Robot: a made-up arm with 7 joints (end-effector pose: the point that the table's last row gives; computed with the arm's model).
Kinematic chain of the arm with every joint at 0, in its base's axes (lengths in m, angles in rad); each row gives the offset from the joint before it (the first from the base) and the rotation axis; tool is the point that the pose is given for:
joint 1: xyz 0 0 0.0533 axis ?
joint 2: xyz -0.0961 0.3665 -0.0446 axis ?
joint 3: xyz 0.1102 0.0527 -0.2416 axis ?
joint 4: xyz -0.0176 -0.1 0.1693 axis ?
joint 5: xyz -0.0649 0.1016 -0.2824 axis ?
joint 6: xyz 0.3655 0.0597 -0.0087 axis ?
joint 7: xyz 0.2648 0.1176 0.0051 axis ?
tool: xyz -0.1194 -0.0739 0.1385
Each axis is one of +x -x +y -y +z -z.
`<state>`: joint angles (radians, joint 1 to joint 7).
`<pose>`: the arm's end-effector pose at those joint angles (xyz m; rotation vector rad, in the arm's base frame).
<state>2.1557 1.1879 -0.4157 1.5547 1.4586 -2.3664 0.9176</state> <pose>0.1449 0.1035 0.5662 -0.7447 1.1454 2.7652</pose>
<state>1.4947 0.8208 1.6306 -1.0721 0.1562 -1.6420 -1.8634</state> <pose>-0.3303 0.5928 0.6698 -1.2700 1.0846 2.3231</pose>
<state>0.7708 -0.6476 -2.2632 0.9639 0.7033 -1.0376 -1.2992</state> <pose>-0.1334 0.6042 -0.2802 -1.1439 1.6022 0.3636</pose>
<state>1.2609 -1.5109 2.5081 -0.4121 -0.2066 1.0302 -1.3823</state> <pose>0.3915 0.0384 0.4005 -1.5701 1.2163 -1.2721</pose>
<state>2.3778 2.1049 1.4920 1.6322 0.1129 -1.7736 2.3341</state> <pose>0.2792 -0.3967 0.5915 -0.0454 0.8177 0.9405</pose>
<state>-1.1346 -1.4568 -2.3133 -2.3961 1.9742 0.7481 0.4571</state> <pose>0.1334 0.0773 0.0683 -1.9288 -0.8085 -1.5966</pose>
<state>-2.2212 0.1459 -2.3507 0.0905 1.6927 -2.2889 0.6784</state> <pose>-0.1432 -0.4634 -0.0200 -2.5148 -1.3941 -0.0173</pose>
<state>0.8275 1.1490 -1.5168 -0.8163 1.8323 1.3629 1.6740</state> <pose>-0.3417 0.5749 0.2982 0.4878 -2.1307 0.8890</pose>
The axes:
joint 1: +x
joint 2: +z
joint 3: -y
joint 4: -z
joint 5: +x
joint 6: +y
joint 7: +x

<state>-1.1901 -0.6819 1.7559 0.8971 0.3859 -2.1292 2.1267</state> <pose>-0.2696 0.0585 -0.1486 1.0124 0.5642 -2.0370</pose>
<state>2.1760 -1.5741 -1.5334 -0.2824 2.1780 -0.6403 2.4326</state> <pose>0.0481 0.4868 0.6469 1.5769 0.5792 2.1007</pose>
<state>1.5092 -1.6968 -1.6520 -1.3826 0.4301 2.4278 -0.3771</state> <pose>0.2235 -0.0028 0.4978 -1.3035 1.0496 -2.4942</pose>
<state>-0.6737 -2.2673 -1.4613 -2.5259 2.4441 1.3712 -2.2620</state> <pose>-0.1596 0.0022 0.0158 0.3125 -2.0223 1.3674</pose>
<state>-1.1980 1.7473 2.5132 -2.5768 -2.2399 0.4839 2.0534</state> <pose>-0.3941 -0.1155 -0.7366 -0.0727 1.6350 -1.9324</pose>
